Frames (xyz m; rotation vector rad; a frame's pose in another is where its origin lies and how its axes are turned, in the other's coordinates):
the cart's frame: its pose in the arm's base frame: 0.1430 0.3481 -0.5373 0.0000 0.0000 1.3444
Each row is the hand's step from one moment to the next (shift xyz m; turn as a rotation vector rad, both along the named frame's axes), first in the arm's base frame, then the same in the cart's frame.
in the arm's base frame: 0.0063 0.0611 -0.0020 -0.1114 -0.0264 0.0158
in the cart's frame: 0.0610 0.0076 -0.0020 -0.0507 0.1026 0.0158
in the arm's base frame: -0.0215 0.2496 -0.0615 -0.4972 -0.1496 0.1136
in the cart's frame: 0.2384 0.0770 -0.0615 -0.2574 0.4509 0.1136
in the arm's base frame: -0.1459 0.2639 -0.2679 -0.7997 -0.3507 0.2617
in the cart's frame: 0.2244 0.2014 -0.2679 -0.5213 0.7006 0.2617
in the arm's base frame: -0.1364 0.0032 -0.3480 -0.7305 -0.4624 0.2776
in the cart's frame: -0.0275 0.1336 -0.3480 -0.6146 0.6081 0.2776
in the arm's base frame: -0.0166 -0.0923 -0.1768 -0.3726 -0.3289 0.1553
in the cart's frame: -0.0937 -0.0045 -0.1768 -0.4041 0.2893 0.1553
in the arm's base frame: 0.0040 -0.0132 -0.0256 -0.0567 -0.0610 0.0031
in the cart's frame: -0.0120 -0.0069 -0.0256 -0.0722 0.0416 0.0031
